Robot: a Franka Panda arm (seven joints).
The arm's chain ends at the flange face. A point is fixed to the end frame.
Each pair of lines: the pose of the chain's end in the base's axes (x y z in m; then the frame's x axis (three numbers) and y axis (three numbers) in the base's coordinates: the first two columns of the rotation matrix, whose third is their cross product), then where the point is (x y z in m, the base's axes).
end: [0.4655, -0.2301, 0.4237, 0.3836, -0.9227, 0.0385, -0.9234, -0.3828, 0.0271]
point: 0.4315 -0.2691 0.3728
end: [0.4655, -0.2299, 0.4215, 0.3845, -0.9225, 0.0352, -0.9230, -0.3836, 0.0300]
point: 0.4313 -0.2689 0.3706
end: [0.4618, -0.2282, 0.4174, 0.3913, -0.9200, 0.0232, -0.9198, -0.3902, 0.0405]
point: 0.4271 -0.2670 0.3668
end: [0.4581, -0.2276, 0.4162, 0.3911, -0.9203, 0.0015, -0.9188, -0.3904, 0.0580]
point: 0.4222 -0.2658 0.3659
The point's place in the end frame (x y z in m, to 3 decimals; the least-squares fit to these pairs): 0.021 0.045 0.053
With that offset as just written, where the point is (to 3 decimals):
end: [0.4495, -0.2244, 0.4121, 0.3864, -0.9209, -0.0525, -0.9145, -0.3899, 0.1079]
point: 0.410 -0.261 0.363
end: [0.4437, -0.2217, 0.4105, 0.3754, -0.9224, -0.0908, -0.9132, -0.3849, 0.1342]
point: 0.402 -0.257 0.362
